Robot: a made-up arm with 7 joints. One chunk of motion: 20 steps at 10 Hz.
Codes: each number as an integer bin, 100 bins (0 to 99) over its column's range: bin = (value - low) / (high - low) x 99, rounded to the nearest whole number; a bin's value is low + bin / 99 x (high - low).
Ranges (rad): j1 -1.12..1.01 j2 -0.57..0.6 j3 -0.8..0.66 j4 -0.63..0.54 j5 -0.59..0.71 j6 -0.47..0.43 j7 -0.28..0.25
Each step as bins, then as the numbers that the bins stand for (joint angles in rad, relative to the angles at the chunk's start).
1 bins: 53 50 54 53 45 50 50
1 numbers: 0.0203 0.0209 -0.0036 -0.0036 0.0009 -0.0155 -0.0123
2 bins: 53 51 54 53 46 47 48
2 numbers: 0.0203 0.0327 -0.0036 -0.0036 0.0140 -0.0427 -0.0230
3 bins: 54 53 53 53 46 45 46
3 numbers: 0.0418 0.0564 -0.0184 -0.0036 0.0140 -0.0609 -0.0337
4 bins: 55 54 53 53 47 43 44
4 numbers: 0.0633 0.0682 -0.0184 -0.0036 0.0272 -0.0791 -0.0444
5 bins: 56 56 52 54 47 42 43
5 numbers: 0.0848 0.0918 -0.0331 0.0082 0.0272 -0.0882 -0.0498
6 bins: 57 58 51 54 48 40 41
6 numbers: 0.1064 0.1155 -0.0479 0.0082 0.0403 -0.1064 -0.0605
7 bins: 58 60 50 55 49 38 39
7 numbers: 0.1279 0.1391 -0.0626 0.0200 0.0534 -0.1245 -0.0712
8 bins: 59 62 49 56 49 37 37
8 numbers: 0.1494 0.1627 -0.0774 0.0318 0.0534 -0.1336 -0.0819
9 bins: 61 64 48 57 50 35 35
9 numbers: 0.1924 0.1864 -0.0921 0.0436 0.0666 -0.1518 -0.0926
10 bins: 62 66 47 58 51 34 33
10 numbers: 0.2139 0.2100 -0.1069 0.0555 0.0797 -0.1609 -0.1033
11 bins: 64 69 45 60 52 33 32
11 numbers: 0.2570 0.2455 -0.1364 0.0791 0.0928 -0.1700 -0.1087
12 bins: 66 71 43 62 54 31 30
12 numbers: 0.3000 0.2691 -0.1659 0.1027 0.1191 -0.1882 -0.1194
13 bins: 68 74 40 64 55 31 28
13 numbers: 0.3430 0.3045 -0.2101 0.1264 0.1322 -0.1882 -0.1301
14 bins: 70 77 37 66 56 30 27
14 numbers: 0.3861 0.3400 -0.2543 0.1500 0.1454 -0.1973 -0.1355
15 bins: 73 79 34 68 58 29 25
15 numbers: 0.4506 0.3636 -0.2986 0.1736 0.1716 -0.2064 -0.1462
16 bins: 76 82 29 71 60 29 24
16 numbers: 0.5152 0.3991 -0.3723 0.2091 0.1979 -0.2064 -0.1515
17 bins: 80 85 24 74 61 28 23
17 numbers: 0.6012 0.4345 -0.4461 0.2445 0.2110 -0.2155 -0.1569
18 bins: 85 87 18 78 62 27 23
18 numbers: 0.7088 0.4582 -0.5345 0.2918 0.2241 -0.2245 -0.1569
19 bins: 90 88 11 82 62 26 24
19 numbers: 0.8164 0.4700 -0.6378 0.3391 0.2241 -0.2336 -0.1515
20 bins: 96 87 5 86 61 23 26
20 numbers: 0.9455 0.4582 -0.7263 0.3864 0.2110 -0.2609 -0.1408
